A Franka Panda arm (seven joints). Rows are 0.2 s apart.
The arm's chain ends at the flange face. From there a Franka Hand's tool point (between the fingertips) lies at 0.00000 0.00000 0.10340 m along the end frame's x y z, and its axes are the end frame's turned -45 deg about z.
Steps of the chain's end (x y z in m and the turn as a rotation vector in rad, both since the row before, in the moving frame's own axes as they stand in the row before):
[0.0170, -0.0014, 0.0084, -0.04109, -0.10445, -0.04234]
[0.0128, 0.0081, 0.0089, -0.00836, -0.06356, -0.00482]
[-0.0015, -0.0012, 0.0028, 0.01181, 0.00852, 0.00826]
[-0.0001, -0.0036, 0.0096, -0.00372, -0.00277, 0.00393]
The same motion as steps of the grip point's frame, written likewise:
[0.0023, 0.0066, 0.0077, 0.04480, -0.10291, -0.04234]
[-0.0019, 0.0108, 0.0087, 0.03903, -0.05086, -0.00482]
[0.0013, -0.0021, 0.0028, 0.00233, 0.01438, 0.00826]
[0.0020, -0.0025, 0.0096, -0.00067, -0.00459, 0.00393]

